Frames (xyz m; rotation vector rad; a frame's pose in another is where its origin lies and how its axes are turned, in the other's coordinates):
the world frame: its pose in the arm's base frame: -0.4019 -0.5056 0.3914 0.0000 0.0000 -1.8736
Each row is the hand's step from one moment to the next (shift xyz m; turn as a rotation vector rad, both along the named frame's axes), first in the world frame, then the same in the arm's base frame.
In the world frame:
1: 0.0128 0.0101 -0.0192 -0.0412 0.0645 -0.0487
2: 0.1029 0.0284 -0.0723 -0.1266 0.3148 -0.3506
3: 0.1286 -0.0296 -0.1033 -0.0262 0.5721 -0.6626
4: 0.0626 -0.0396 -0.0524 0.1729 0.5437 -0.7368
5: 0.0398 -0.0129 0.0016 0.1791 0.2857 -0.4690
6: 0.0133 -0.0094 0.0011 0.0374 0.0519 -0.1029
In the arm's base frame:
1: 0.0058 -0.0152 -0.0192 0.0739 0.0201 -0.0487
2: -0.0036 -0.1067 -0.0723 0.3382 0.0270 -0.3506
3: -0.0666 -0.1139 -0.1033 0.5539 -0.1456 -0.6626
4: -0.0565 -0.0479 -0.0524 0.4674 -0.3272 -0.7368
5: -0.0242 -0.0341 0.0016 0.2193 -0.2561 -0.4690
6: -0.0129 -0.0099 0.0011 0.0384 -0.0512 -0.1029

